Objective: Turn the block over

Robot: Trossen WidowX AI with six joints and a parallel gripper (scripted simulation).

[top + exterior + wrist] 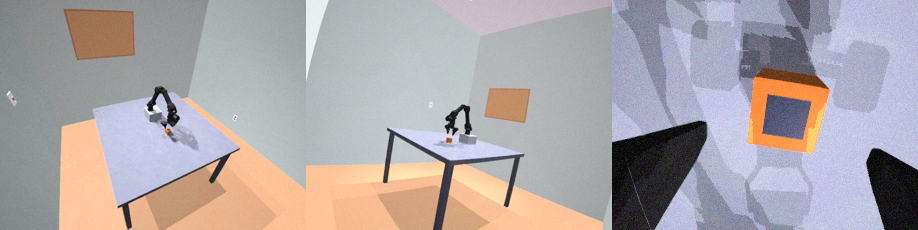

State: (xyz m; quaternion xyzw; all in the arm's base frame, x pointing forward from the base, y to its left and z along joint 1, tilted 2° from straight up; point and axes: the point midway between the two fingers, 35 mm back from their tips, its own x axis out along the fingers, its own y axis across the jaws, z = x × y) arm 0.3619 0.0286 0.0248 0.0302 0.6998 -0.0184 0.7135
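Now: gripper tip 50 mm above the block.
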